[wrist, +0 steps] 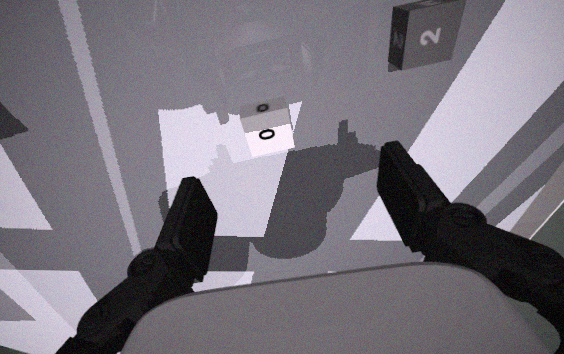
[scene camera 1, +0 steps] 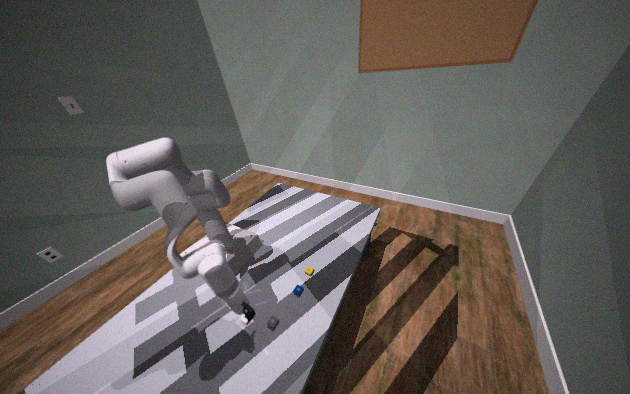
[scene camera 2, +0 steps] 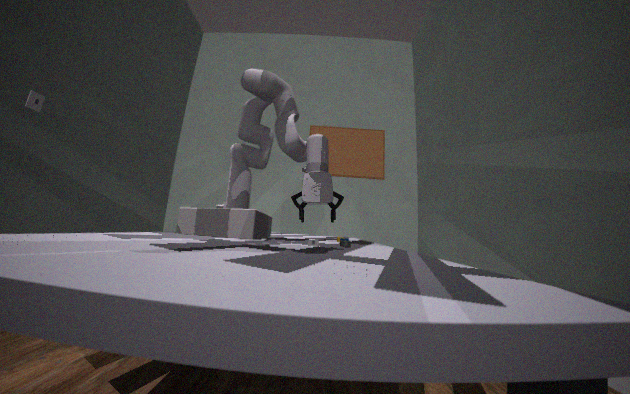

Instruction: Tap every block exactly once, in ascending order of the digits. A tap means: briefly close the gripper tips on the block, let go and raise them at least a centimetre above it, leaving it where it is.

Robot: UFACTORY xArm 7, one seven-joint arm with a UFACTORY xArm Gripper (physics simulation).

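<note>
A white block marked 0 (wrist: 270,142) (scene camera 2: 313,243) sits on the table; in scene camera 1 it shows partly beside the fingers. A grey block marked 2 (scene camera 1: 272,323) (wrist: 432,37) stands to its right in the wrist view. A blue block (scene camera 1: 298,290) and a yellow block (scene camera 1: 309,271) lie farther along the table in scene camera 1; their digits are too small to read. My gripper (scene camera 1: 248,314) (scene camera 2: 317,220) (wrist: 291,180) is open and empty. It hangs above the table near the 0 block, which shows beyond the fingertips in the wrist view, between their lines.
The blocks stand on a long table (scene camera 1: 345,220) (scene camera 2: 150,280) crossed by strong light and dark shadow patches. The arm's base box (scene camera 2: 215,222) stands on the table behind the gripper in scene camera 2. The table's long edge is right of the coloured blocks in scene camera 1.
</note>
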